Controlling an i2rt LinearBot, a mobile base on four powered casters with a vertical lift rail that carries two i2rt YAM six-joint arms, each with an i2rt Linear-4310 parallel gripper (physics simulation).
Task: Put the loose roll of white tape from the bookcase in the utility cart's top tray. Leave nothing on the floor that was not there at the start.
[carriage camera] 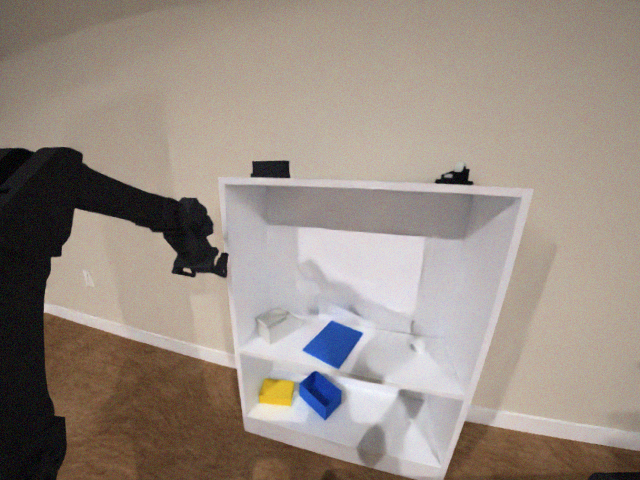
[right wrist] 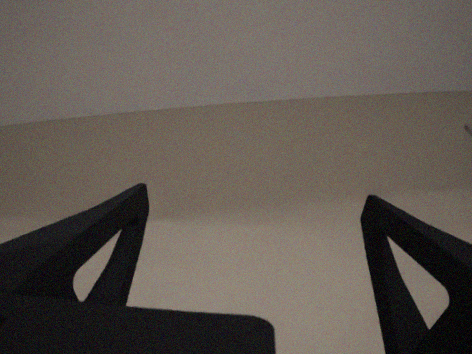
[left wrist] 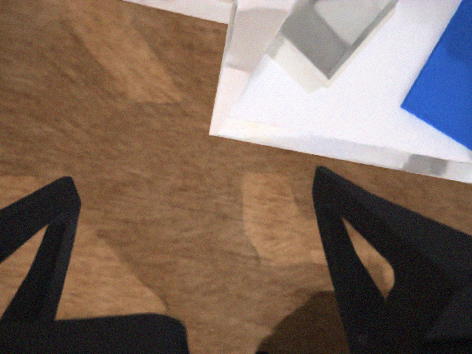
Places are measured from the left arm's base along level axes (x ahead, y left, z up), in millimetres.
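Pixels of known places: left gripper, between the fingertips: (carriage camera: 210, 275) (left wrist: 197, 183); right gripper, between the fingertips: (right wrist: 256, 201).
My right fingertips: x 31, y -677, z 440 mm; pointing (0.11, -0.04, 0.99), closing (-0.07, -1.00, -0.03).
Observation:
Behind a point stands the place of what it marks.
A small white object (carriage camera: 417, 345) {x 593, y -686, z -170 mm}, which looks like the loose roll of tape, lies on the right part of the middle shelf of the white bookcase (carriage camera: 361, 184) {x 477, y -414, z 405 mm} (left wrist: 325, 150) {x 510, y -282, z -546 mm}. It is too blurred to make out its hole. My left gripper (carriage camera: 203, 268) {x 488, y 11, z 128 mm} (left wrist: 197, 183) {x 488, y 11, z 128 mm} is open and empty, beside the bookcase's left side panel in the carriage view; floor shows between its fingers in the left wrist view. My right gripper (right wrist: 256, 201) {x 31, y -677, z 440 mm} is open and empty, facing the wall and ceiling. The utility cart does not show in these views.
A grey-white bin (carriage camera: 271, 328) {x 583, y -141, z -119 mm} (left wrist: 305, 75) {x 596, y -116, z -152 mm} and a blue flat-topped item (carriage camera: 334, 343) {x 603, y -376, z -185 mm} (left wrist: 445, 90) {x 585, y -318, z -186 mm} are on the middle shelf. A yellow box (carriage camera: 277, 391) {x 641, y -138, z -501 mm} and a blue open bin (carriage camera: 311, 401) {x 612, y -293, z -510 mm} are below. A black box (carriage camera: 270, 168) {x 649, y -138, z 444 mm} and a black tape dispenser (carriage camera: 454, 177) {x 526, y -670, z 433 mm} stand on top.

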